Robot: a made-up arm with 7 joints. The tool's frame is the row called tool.
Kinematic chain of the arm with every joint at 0, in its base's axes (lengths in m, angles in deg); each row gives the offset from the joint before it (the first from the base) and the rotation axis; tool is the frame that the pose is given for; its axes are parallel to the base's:
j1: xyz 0 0 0.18 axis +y
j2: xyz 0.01 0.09 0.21 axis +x
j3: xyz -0.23 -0.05 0 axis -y
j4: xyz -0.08 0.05 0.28 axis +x
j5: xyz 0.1 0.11 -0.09 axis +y
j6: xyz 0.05 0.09 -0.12 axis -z
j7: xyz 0.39 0 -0.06 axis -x
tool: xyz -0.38 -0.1 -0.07
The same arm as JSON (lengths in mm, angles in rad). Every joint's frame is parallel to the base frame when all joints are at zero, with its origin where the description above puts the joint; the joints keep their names.
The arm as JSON. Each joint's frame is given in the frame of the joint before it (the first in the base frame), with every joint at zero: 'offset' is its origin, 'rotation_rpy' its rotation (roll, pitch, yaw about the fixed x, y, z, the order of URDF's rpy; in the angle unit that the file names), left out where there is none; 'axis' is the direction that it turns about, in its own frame. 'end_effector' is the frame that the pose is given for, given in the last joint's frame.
{"length_unit": "mm", "angle_unit": "rad", "chain": [
  {"id": "j1", "offset": [0.0, 0.0, 180.0], "axis": [0.0, 1.0, 0.0]},
  {"id": "j2", "offset": [10.0, 90.0, 210.0], "axis": [1.0, 0.0, 0.0]},
  {"id": "j3", "offset": [-230.0, -50.0, 0.0], "axis": [0.0, -1.0, 0.0]},
  {"id": "j4", "offset": [-80.0, 50.0, 280.0], "axis": [1.0, 0.0, 0.0]},
  {"id": "j5", "offset": [100.0, 110.0, -90.0], "axis": [0.0, 1.0, 0.0]},
  {"id": "j6", "offset": [50.0, 90.0, -120.0], "axis": [0.0, 0.0, -1.0]},
  {"id": "j7", "offset": [390.0, 0.0, -60.0], "axis": [-1.0, 0.0, 0.0]}
], "end_effector": {"offset": [-380.0, -100.0, -70.0]}}

